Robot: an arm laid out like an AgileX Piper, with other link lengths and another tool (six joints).
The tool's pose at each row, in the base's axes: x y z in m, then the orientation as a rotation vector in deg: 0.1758, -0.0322, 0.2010, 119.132, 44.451, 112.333; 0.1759, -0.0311, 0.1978, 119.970, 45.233, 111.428; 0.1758, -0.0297, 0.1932, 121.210, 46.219, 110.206; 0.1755, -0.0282, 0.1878, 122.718, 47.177, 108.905; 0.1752, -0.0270, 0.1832, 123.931, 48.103, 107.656; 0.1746, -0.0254, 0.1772, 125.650, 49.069, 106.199; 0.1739, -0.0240, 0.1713, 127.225, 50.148, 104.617; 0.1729, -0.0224, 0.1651, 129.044, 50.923, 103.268; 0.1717, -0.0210, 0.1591, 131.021, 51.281, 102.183; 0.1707, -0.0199, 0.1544, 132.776, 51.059, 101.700; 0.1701, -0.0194, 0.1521, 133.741, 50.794, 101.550; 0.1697, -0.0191, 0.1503, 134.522, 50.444, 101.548; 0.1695, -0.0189, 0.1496, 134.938, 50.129, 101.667; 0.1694, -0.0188, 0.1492, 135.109, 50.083, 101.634
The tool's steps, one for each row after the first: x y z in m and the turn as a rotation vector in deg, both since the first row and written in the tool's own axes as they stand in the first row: -0.0023, -0.0024, 0.0007, 0.688, -0.700, -0.151; -0.0056, -0.0058, 0.0014, 1.642, -1.675, -0.253; -0.0096, -0.0097, 0.0021, 2.713, -2.763, -0.200; -0.0131, -0.0129, 0.0026, 3.634, -3.736, -0.282; -0.0175, -0.0172, 0.0030, 4.814, -4.947, -0.133; -0.0220, -0.0214, 0.0033, 5.979, -6.172, -0.141; -0.0267, -0.0259, 0.0034, 7.150, -7.332, 0.218; -0.0312, -0.0302, 0.0033, 8.214, -8.399, 0.928; -0.0348, -0.0336, 0.0031, 8.928, -9.105, 1.923; -0.0366, -0.0352, 0.0029, 9.259, -9.434, 2.561; -0.0380, -0.0364, 0.0027, 9.469, -9.642, 3.165; -0.0385, -0.0370, 0.0027, 9.527, -9.695, 3.573; -0.0388, -0.0373, 0.0026, 9.586, -9.756, 3.684
